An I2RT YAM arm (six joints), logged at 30 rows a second.
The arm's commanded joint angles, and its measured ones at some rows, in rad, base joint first. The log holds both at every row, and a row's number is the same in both.
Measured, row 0: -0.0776 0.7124 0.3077 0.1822 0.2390 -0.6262
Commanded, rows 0 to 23: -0.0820 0.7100 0.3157 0.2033 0.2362 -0.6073; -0.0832 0.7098 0.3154 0.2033 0.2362 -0.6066; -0.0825 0.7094 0.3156 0.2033 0.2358 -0.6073; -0.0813 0.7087 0.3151 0.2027 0.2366 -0.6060; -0.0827 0.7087 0.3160 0.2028 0.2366 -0.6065; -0.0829 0.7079 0.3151 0.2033 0.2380 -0.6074; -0.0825 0.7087 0.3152 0.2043 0.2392 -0.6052; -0.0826 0.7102 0.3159 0.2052 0.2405 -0.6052; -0.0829 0.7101 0.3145 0.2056 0.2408 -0.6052; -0.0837 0.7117 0.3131 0.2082 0.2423 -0.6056; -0.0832 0.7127 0.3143 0.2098 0.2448 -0.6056; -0.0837 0.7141 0.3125 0.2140 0.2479 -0.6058; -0.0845 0.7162 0.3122 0.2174 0.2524 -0.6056; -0.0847 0.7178 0.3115 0.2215 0.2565 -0.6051; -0.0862 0.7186 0.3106 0.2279 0.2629 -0.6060; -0.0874 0.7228 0.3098 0.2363 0.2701 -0.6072; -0.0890 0.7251 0.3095 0.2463 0.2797 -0.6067; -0.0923 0.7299 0.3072 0.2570 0.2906 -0.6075; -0.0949 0.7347 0.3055 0.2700 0.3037 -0.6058; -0.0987 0.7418 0.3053 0.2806 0.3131 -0.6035; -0.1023 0.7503 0.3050 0.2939 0.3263 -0.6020; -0.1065 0.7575 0.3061 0.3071 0.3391 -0.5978; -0.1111 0.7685 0.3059 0.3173 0.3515 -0.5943; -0.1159 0.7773 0.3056 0.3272 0.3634 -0.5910
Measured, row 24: -0.1001 0.7506 0.3073 0.2161 0.2810 -0.6235
